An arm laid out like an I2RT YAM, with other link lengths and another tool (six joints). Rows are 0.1 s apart.
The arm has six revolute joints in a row. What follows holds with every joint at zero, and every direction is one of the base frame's.
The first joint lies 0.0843 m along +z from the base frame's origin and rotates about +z.
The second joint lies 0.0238 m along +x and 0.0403 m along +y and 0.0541 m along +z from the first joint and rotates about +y.
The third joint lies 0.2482 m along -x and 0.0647 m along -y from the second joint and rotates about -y.
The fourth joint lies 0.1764 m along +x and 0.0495 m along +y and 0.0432 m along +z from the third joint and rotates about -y.
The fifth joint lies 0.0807 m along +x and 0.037 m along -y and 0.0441 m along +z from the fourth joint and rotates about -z.
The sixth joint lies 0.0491 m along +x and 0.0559 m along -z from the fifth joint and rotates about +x.
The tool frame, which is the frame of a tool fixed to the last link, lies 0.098 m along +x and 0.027 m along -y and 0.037 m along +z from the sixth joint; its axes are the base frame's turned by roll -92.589, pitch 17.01 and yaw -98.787 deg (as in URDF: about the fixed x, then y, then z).
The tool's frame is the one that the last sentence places.
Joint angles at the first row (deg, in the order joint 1, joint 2, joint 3, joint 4, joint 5, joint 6):
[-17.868, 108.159, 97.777, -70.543, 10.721, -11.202]
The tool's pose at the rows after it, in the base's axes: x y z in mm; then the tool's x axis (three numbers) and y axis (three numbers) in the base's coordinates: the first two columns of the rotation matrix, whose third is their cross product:
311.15 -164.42 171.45 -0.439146 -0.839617 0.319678 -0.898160 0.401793 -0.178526
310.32 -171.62 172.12 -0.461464 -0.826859 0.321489 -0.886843 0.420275 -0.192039
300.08 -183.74 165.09 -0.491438 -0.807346 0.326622 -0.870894 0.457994 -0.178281
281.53 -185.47 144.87 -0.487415 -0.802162 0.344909 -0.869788 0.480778 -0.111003
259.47 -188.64 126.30 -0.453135 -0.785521 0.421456 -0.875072 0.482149 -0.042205
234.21 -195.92 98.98 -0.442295 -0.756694 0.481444 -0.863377 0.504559 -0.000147
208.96 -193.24 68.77 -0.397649 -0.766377 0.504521 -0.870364 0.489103 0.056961
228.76 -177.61 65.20 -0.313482 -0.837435 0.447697 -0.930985 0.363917 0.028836
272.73 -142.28 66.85 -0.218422 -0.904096 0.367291 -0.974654 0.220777 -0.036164
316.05 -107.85 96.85 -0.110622 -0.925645 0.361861 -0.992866 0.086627 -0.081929
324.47 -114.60 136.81 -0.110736 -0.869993 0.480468 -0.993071 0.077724 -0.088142
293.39 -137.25 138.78 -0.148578 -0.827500 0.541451 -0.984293 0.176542 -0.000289
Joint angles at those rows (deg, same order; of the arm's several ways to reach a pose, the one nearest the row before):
[-17.955, 108.159, 97.755, -70.500, 11.595, -11.026]
[-18.983, 108.159, 97.624, -69.647, 11.879, -10.808]
[-21.366, 108.159, 95.655, -68.509, 12.054, -10.787]
[-22.611, 108.204, 90.435, -67.222, 12.535, -10.765]
[-22.896, 108.268, 84.314, -65.408, 16.710, -10.984]
[-24.513, 108.355, 74.607, -58.390, 20.272, -11.027]
[-25.868, 108.530, 64.205, -50.327, 21.715, -13.475]
[-23.790, 107.023, 62.195, -46.020, 18.261, -19.768]
[-17.038, 107.766, 64.840, -44.010, 12.972, -21.585]
[-9.387, 108.684, 75.920, -51.549, 12.491, -21.692]
[-6.897, 108.400, 85.995, -61.646, 20.207, -19.770]
[-9.562, 108.379, 86.171, -68.051, 24.381, -16.534]

